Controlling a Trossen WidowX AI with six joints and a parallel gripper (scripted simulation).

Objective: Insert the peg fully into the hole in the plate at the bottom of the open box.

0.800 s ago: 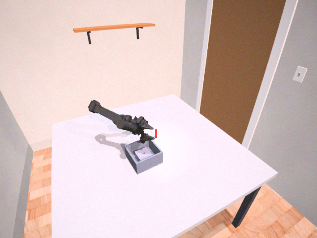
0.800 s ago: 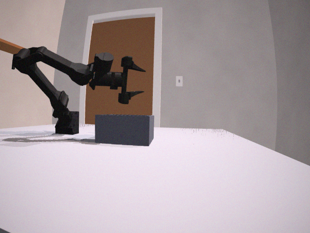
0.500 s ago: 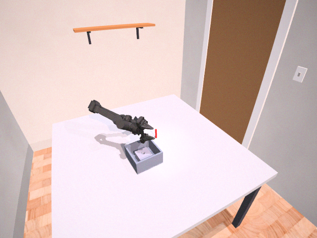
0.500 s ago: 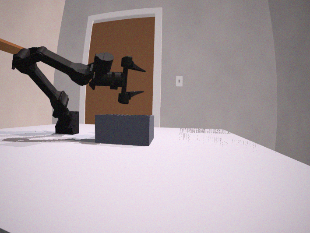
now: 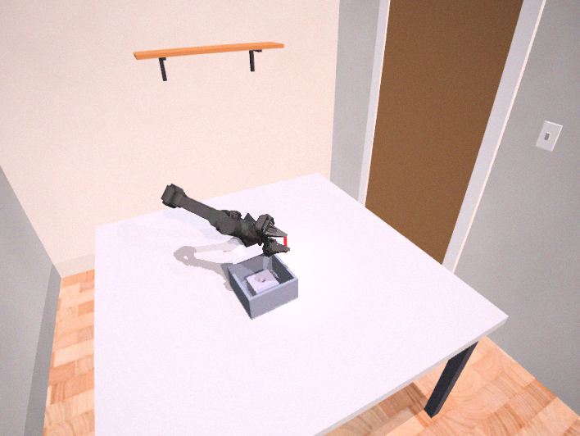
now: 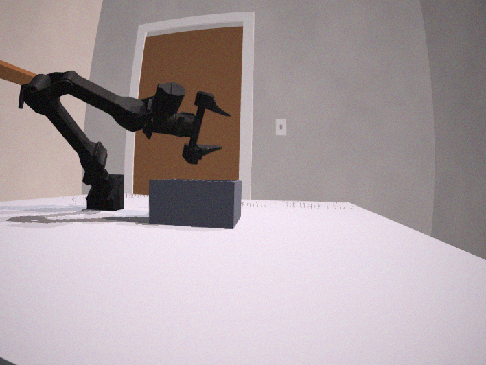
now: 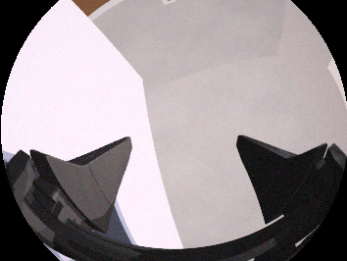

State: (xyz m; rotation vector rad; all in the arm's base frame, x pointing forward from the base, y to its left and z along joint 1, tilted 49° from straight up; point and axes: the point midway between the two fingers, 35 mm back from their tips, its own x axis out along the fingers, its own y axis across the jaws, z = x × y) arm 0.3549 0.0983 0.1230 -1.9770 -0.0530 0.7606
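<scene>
Right now my hand is 180 mm past the red peg, 130 mm to the right of it and 190 mm above it. Also, from my hand: pale plate 20 mm behind, 60 mm to the right, 190 mm below; then grey box 20 mm behind, 60 mm to the right, 210 mm below.
</scene>
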